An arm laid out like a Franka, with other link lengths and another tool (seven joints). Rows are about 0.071 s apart.
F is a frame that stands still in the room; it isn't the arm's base.
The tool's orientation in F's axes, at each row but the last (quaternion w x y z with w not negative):
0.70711, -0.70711, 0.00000, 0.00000
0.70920, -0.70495, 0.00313, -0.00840
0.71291, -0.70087, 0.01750, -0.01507
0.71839, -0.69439, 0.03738, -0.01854
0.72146, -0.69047, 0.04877, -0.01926
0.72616, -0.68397, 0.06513, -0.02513
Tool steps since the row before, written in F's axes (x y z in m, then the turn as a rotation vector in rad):
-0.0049, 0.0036, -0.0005, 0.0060, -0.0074, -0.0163
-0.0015, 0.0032, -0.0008, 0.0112, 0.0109, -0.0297
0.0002, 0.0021, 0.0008, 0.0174, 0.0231, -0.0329
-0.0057, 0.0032, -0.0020, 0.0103, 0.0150, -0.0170
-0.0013, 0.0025, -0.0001, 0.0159, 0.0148, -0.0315
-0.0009, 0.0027, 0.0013, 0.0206, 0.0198, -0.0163
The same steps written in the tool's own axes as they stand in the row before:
-0.0049, 0.0005, 0.0036, 0.0060, 0.0163, -0.0074
-0.0016, 0.0008, 0.0032, 0.0108, 0.0298, 0.0109
0.0001, -0.0008, 0.0021, 0.0164, 0.0332, 0.0233
-0.0059, 0.0023, 0.0027, 0.0096, 0.0172, 0.0152
-0.0015, 0.0003, 0.0024, 0.0158, 0.0315, 0.0149
-0.0013, -0.0011, 0.0026, 0.0189, 0.0164, 0.0213

